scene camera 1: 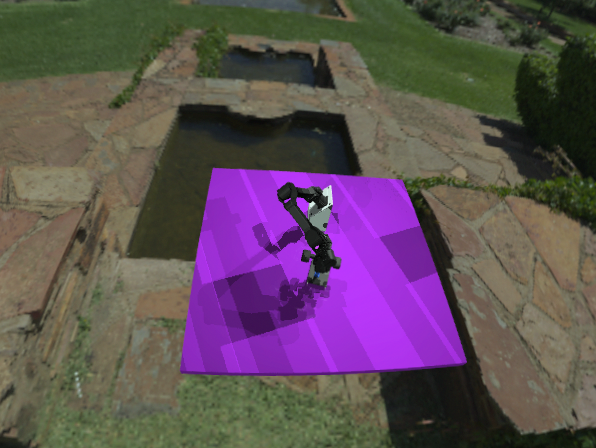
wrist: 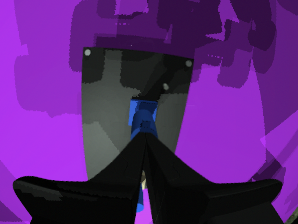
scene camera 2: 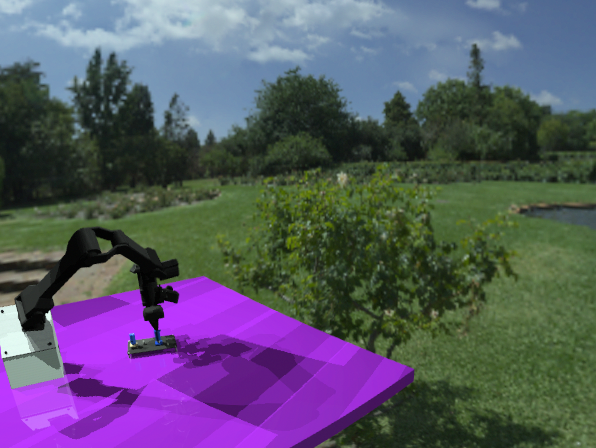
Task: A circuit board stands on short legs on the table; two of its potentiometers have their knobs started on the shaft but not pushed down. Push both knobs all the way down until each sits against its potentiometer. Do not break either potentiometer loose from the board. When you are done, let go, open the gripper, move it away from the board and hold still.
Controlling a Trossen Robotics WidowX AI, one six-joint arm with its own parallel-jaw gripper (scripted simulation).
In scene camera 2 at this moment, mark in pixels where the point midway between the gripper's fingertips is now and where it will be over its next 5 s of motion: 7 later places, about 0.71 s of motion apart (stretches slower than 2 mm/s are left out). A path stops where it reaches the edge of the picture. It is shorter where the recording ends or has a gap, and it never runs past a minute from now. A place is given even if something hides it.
My gripper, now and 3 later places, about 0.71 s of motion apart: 156,330; 156,329; 154,326; 105,329
